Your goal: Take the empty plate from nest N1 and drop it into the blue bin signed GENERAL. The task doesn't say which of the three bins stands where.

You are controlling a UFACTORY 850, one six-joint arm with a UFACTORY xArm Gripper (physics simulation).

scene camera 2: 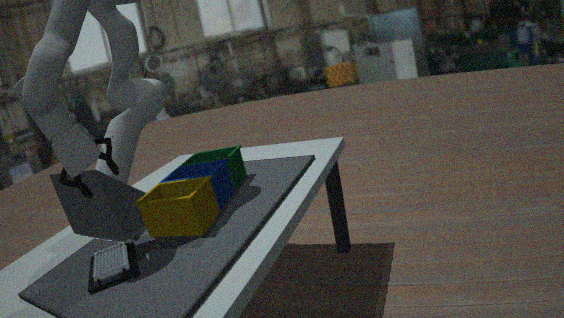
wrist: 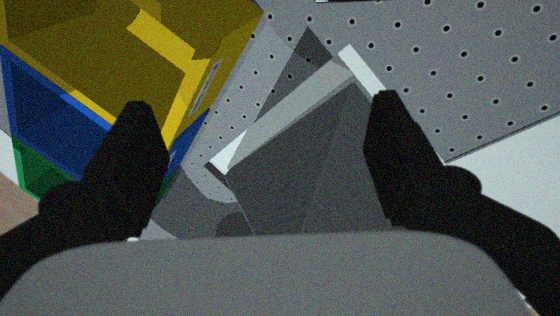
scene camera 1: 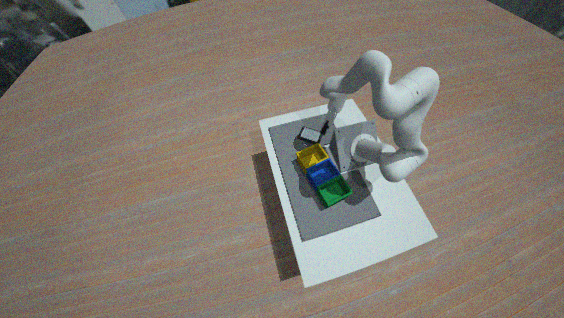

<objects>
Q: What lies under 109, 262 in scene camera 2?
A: A clear gridded plate.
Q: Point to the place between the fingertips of the gripper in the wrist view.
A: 263, 125
</objects>
